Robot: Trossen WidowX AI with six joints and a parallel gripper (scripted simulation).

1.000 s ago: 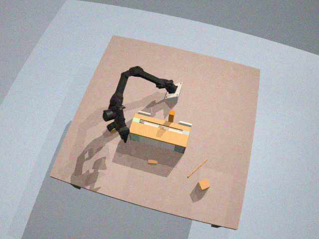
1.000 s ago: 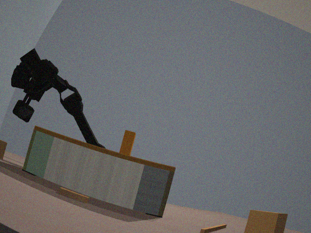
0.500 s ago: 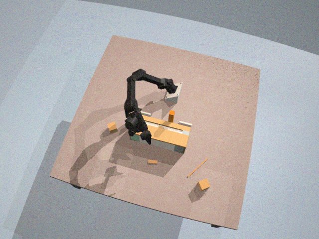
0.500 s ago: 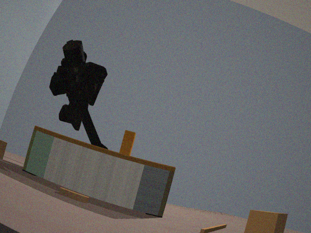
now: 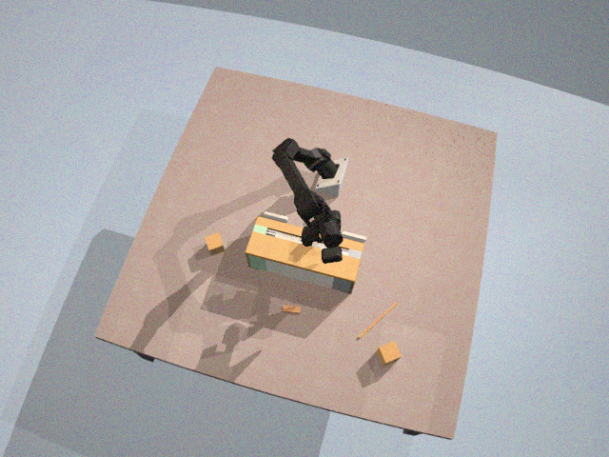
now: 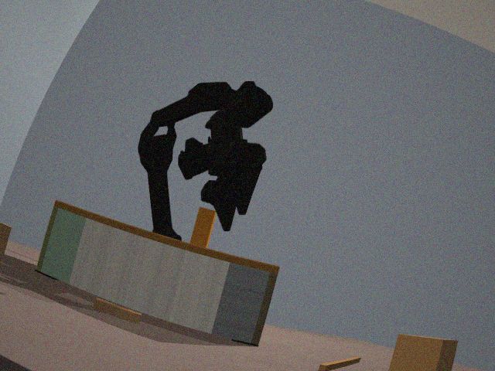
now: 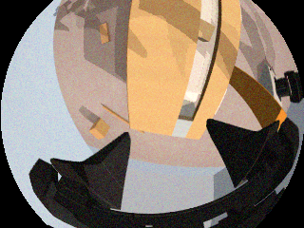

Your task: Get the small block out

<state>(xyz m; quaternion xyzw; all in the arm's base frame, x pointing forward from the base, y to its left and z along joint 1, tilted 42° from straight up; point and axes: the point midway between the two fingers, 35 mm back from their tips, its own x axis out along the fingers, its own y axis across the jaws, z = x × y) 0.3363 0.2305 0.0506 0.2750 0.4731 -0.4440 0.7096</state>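
The box lies 130 mm below my gripper tip, 110 mm to the right of it and 30 mm behind it. The rest, counted from my gripper tip: tan block (110 mm to the right, 100 mm below, 20 mm behind); then thin stick (210 mm to the left, 180 mm below, 110 mm ahead).
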